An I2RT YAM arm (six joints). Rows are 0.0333 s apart.
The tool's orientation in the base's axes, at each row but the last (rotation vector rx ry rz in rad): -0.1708, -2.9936, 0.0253; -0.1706, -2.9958, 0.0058; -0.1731, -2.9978, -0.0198; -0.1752, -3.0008, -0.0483; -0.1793, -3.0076, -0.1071; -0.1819, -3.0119, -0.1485; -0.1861, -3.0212, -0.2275; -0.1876, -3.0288, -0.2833
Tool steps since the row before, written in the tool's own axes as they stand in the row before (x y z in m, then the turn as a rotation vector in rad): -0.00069, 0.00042, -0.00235, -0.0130, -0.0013, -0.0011; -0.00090, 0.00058, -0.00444, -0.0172, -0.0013, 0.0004; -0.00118, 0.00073, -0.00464, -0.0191, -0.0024, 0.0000; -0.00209, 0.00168, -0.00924, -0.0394, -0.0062, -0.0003; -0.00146, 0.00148, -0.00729, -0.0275, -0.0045, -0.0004; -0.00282, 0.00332, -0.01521, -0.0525, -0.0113, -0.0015; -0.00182, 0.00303, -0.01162, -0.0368, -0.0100, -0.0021; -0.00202, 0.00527, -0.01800, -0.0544, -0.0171, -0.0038
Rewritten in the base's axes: 0.00106, 0.00036, 0.00222, 0.0128, -0.0028, -0.0007; 0.00157, 0.00046, 0.00426, 0.0167, -0.0032, -0.0028; 0.00188, 0.00049, 0.00443, 0.0185, -0.0046, -0.0027; 0.00348, 0.00106, 0.00891, 0.0381, -0.0106, -0.0052; 0.00251, 0.00073, 0.00712, 0.0266, -0.0076, -0.0035; 0.00493, 0.00136, 0.01497, 0.0505, -0.0173, -0.0061; 0.00331, 0.00096, 0.01165, 0.0352, -0.0143, -0.0036; 0.00415, 0.00149, 0.01834, 0.0518, -0.0236, -0.0050
